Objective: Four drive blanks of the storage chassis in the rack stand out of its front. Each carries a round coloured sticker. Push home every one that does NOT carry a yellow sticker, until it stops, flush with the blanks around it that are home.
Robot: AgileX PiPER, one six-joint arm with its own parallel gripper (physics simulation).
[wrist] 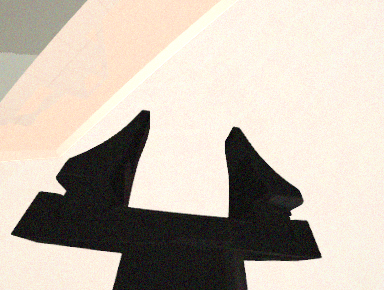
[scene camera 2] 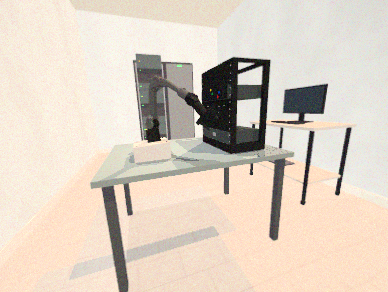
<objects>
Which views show the black rack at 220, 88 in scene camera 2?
Scene camera 2 only.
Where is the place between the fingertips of my gripper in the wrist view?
190, 127
</objects>
